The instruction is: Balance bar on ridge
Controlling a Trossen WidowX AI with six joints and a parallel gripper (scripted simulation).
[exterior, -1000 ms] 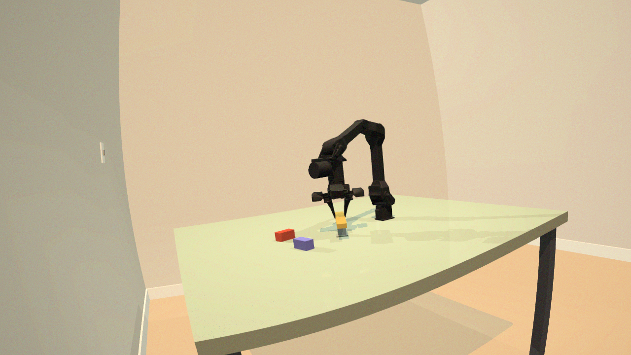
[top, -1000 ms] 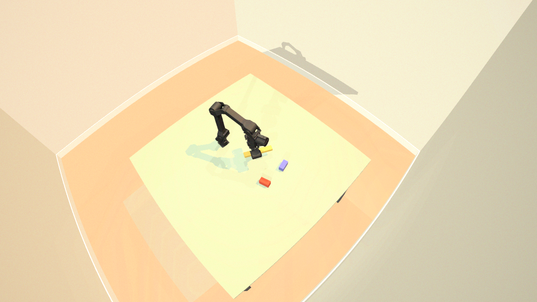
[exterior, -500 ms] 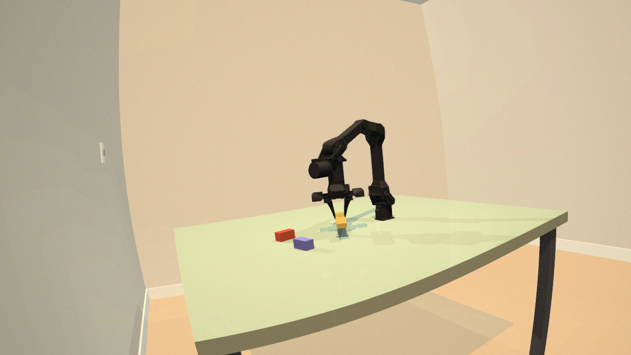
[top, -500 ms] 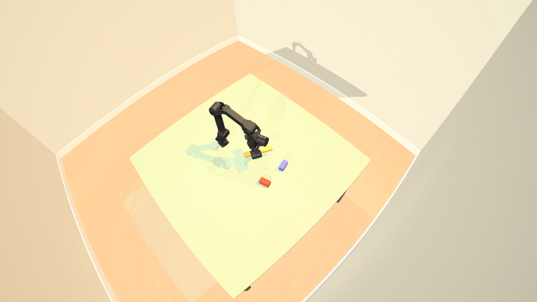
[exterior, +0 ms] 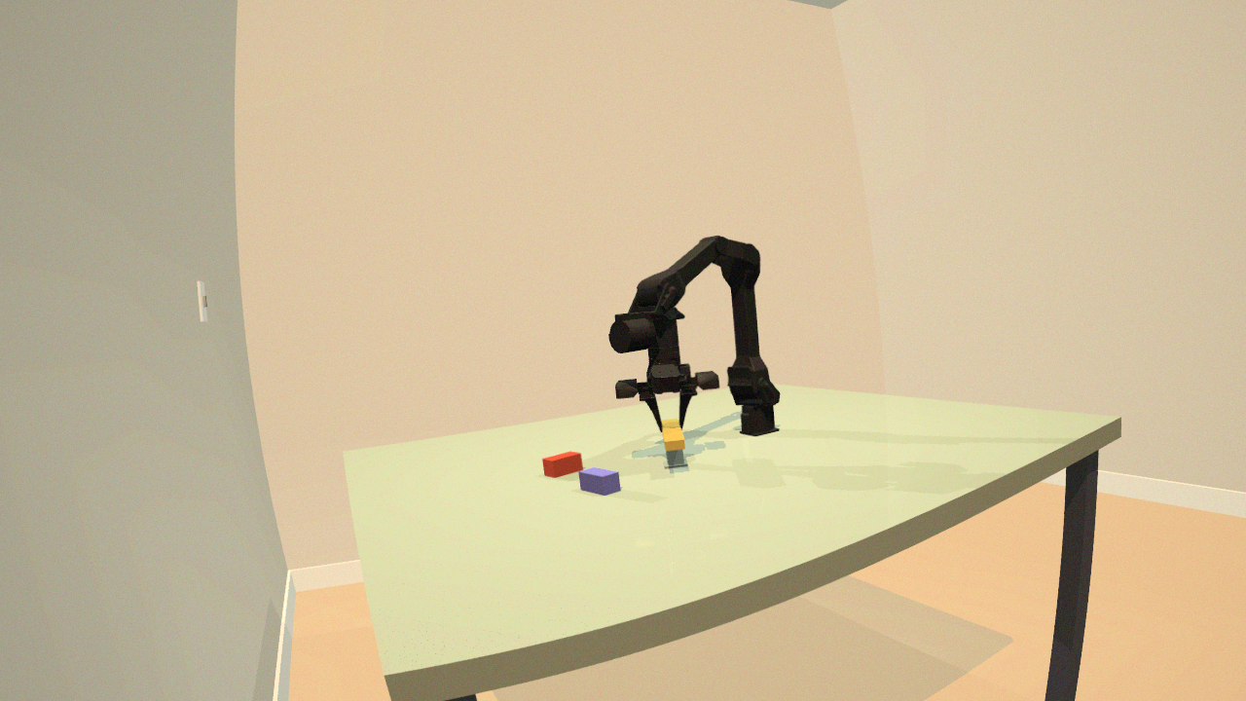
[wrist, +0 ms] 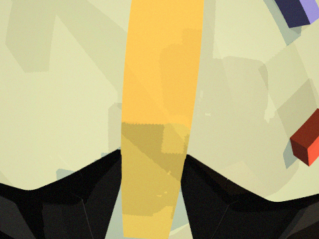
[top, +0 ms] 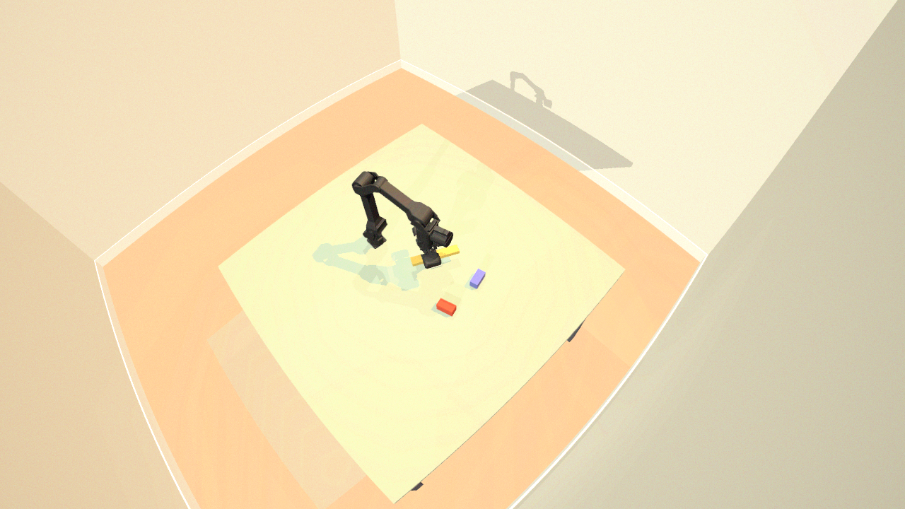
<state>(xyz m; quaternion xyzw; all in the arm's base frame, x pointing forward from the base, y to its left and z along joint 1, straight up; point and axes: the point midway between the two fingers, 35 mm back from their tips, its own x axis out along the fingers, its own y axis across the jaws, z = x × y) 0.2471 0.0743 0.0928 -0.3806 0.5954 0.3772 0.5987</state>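
The yellow bar lies 1 cm ahead of my gripper tip and 3 cm to the left of it. Also, from my gripper tip: purple block: 19 cm ahead, 9 cm to the left, 4 cm below; red block: 19 cm ahead, 8 cm to the right, 4 cm below.
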